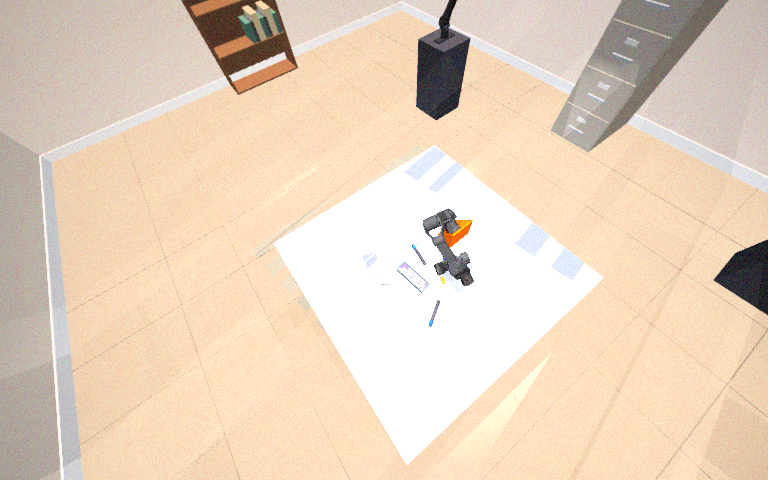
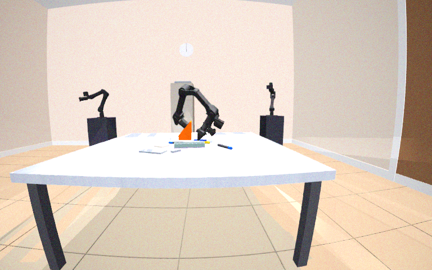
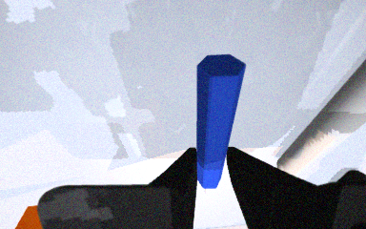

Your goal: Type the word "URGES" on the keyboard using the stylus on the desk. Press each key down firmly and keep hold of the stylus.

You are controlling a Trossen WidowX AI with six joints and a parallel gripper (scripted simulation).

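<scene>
Right now the yellow pen is 70 mm ahead of my gripper tip and 30 mm to the left of it. The rest, counted from my gripper tip: blue stylus (20 mm to the right); then grey block (330 mm ahead, 120 mm to the right).
</scene>
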